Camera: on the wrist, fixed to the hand. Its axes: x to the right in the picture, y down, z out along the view.
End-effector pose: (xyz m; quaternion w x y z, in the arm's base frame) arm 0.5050 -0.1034 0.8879 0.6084 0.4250 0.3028 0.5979
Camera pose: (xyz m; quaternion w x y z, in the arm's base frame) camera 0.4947 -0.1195 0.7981 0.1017 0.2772 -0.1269 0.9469
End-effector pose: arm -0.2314 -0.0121 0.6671 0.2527 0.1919 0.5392 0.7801
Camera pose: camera -0.2213 -0.0439 0.5816 0.3546 -0.3276 -0.1036 -0.8696
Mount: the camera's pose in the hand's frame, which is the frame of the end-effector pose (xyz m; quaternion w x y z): -0.0295 -0.0729 -0.0474 0.7075 -0.2372 0.1287 0.6532
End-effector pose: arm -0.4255 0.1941 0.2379 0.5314 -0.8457 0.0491 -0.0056
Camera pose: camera -0.4522 0.1855 0.3253 0.1727 -0.6916 0.6568 0.2459
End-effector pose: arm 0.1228 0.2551 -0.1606 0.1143 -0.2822 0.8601 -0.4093
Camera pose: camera 0.1551 0.2656 -0.0753 0.1706 0.3877 0.9046 -0.0472
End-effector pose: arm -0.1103 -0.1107 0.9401 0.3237 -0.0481 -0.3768 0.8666
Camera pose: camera -0.0334 -0.0619 0.9515 0.2999 0.4684 0.3990 -0.7289
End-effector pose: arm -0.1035 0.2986 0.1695 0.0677 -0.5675 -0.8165 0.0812
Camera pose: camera -0.1504 0.2486 0.2306 0.0347 0.9614 0.2175 0.1650
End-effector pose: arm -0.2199 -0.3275 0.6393 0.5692 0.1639 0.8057 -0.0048
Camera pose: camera -0.2742 -0.3949 0.6701 0.3410 0.5078 0.5373 0.5806
